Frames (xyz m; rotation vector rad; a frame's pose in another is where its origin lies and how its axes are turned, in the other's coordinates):
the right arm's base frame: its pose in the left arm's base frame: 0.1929 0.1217 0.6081 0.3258 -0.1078 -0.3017
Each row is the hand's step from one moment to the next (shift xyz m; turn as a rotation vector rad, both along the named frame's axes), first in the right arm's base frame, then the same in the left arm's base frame.
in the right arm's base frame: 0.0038 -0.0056 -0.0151 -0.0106 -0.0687 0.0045
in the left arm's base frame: 0.0044 -0.0017 -0.0159 -0.0296 -0.0601 -0.0191
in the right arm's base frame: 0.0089 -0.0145 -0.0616 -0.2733 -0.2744 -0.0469
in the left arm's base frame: 0.0139 0.0026 -0.0623 -0.3276 -0.1495 -0.1501
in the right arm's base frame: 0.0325 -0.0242 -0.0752 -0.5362 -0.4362 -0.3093
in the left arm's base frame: 0.0357 -0.0094 -0.0770 -0.5816 -0.1361 -0.4655
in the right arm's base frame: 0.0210 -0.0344 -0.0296 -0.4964 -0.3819 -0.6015
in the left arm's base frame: 0.0150 -0.0287 -0.0381 -0.4844 -0.0121 -0.7206
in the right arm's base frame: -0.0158 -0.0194 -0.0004 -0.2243 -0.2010 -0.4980
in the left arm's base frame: -0.0203 -0.0125 -0.0077 -0.1922 0.0364 -0.5481
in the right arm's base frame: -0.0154 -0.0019 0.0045 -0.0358 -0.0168 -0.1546
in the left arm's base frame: -0.0158 0.0017 0.0028 -0.0150 0.0420 -0.1532
